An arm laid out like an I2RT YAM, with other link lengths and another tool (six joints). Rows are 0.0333 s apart.
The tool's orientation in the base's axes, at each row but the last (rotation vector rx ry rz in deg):
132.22, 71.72, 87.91
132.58, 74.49, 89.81
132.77, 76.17, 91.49
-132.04, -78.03, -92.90
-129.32, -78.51, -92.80
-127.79, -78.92, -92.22
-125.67, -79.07, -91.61
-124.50, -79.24, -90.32
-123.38, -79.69, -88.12
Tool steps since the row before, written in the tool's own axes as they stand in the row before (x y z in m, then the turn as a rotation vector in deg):
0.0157, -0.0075, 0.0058, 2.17, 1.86, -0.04
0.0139, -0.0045, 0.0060, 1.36, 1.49, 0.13
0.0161, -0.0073, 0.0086, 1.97, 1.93, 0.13
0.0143, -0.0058, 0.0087, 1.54, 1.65, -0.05
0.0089, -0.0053, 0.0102, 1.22, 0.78, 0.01
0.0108, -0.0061, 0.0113, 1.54, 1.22, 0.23
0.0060, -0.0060, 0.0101, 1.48, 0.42, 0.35
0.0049, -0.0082, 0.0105, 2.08, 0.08, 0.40
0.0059, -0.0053, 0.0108, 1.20, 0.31, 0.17
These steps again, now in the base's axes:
0.0028, 0.0175, 0.0048, 1.37, 0.23, 2.50
0.0038, 0.0144, 0.0052, 1.17, -0.01, 1.65
0.0039, 0.0187, 0.0047, 1.51, 0.11, 2.31
0.0040, 0.0167, 0.0044, 1.16, -0.07, 1.94
0.0046, 0.0138, 0.0001, 0.60, 0.29, 1.28
0.0046, 0.0161, 0.0008, 1.08, 0.34, 1.62
0.0032, 0.0126, -0.0021, 0.60, 0.83, 1.20
0.0016, 0.0135, -0.0040, 0.42, 1.41, 1.52
0.0035, 0.0127, -0.0022, 0.40, 0.63, 1.00

